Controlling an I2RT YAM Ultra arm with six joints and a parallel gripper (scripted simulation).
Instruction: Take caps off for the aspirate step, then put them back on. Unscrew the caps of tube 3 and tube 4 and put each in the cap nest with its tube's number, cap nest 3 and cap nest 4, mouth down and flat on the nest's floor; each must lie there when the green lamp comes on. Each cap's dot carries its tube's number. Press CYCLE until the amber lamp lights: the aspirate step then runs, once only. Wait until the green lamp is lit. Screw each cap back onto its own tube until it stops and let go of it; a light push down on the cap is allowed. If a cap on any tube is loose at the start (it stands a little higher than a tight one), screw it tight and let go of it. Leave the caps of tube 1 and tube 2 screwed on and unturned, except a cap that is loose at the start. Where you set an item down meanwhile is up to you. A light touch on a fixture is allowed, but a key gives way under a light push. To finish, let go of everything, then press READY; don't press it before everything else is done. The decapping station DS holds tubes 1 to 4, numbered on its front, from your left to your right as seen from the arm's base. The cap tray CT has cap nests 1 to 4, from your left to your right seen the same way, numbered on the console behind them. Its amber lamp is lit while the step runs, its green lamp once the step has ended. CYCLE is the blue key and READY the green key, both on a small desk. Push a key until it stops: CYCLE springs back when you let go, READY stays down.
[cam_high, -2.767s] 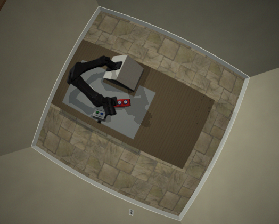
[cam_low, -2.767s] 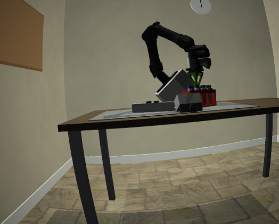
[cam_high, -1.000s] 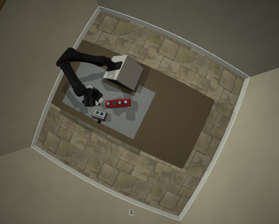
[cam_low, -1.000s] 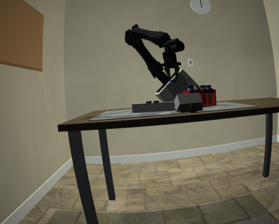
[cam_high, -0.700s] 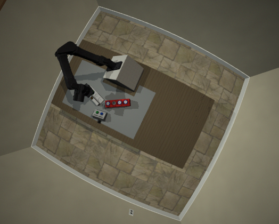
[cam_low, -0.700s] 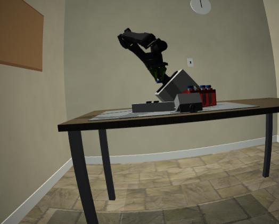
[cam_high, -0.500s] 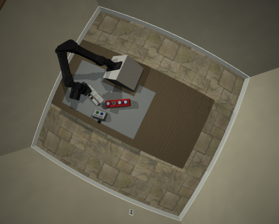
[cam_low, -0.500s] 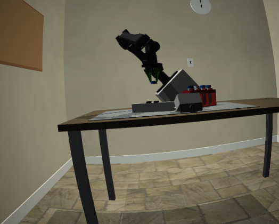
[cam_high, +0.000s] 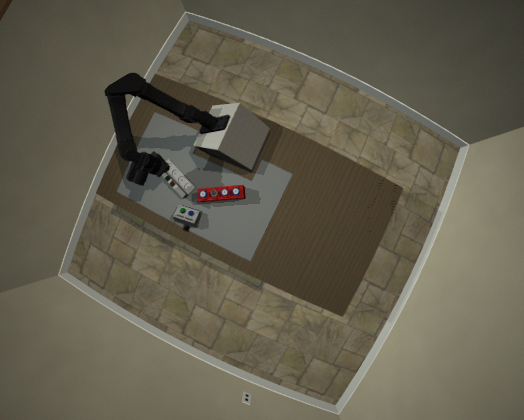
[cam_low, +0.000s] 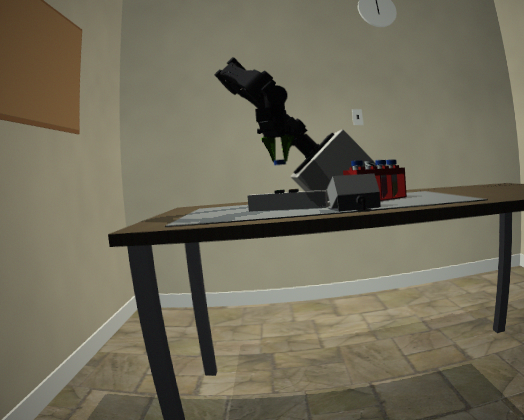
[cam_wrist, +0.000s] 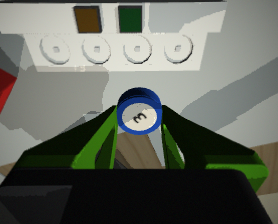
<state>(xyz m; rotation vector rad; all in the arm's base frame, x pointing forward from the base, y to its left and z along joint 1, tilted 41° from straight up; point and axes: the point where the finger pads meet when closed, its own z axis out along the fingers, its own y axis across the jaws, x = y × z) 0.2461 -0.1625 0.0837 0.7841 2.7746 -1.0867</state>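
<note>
My hand is 70 mm short of the cap 4, 210 mm to the right of it and 30 mm above it. Round my hand: blue key: 180 mm ahead, 170 mm to the left, 70 mm below; cap 3: 10 mm below; green key: 180 mm ahead, 120 mm to the left, 70 mm below.
</note>
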